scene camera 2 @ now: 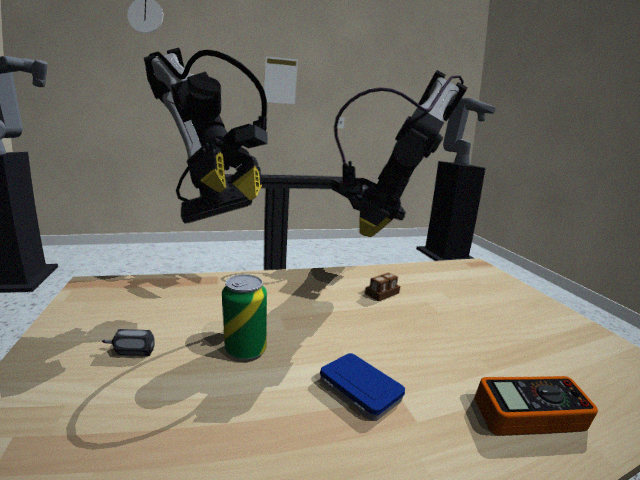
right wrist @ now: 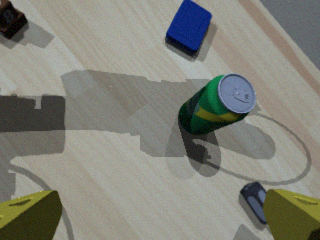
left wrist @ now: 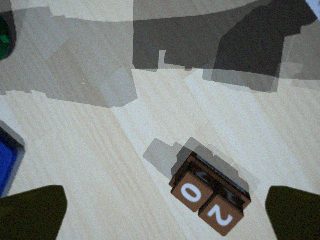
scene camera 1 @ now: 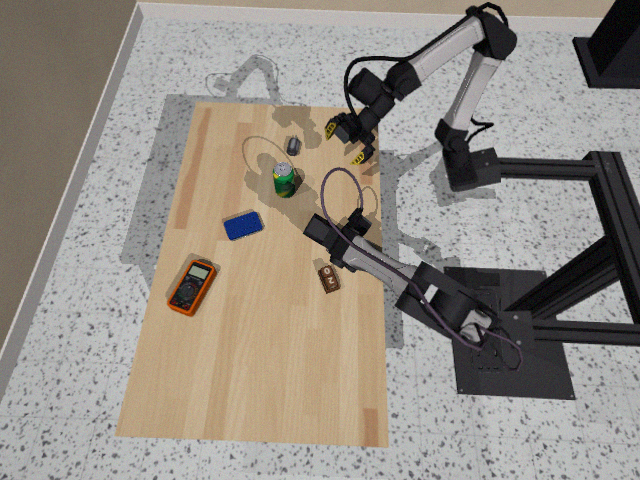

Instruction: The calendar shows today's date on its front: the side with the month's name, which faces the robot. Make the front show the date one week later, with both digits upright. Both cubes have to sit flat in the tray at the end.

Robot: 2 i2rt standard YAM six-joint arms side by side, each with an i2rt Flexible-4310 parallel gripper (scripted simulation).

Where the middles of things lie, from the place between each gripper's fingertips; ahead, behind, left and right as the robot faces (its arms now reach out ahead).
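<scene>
Counting from my left hand [scene camera 2: 365, 235], I find the brown tray [left wrist: 193, 157] 13 cm below, 5 cm to the left and 2 cm ahead. The blue case [scene camera 2: 370, 391] is 13 cm below that same left hand, 29 cm ahead of it and 12 cm to the right of it. As for the dark mouse-like object [scene camera 2: 126, 341], it is 12 cm below my left hand, 46 cm to the right of it and 15 cm ahead of it.
My right hand [scene camera 2: 239, 194] is 210 mm above the dark mouse-like object, 160 mm short of it and 190 mm to the left of it. Counted from my right hand, the brown tray is 210 mm below, 20 mm ahead and 310 mm to the left, while the blue case is 210 mm below, 140 mm to the left and 300 mm ahead.
</scene>
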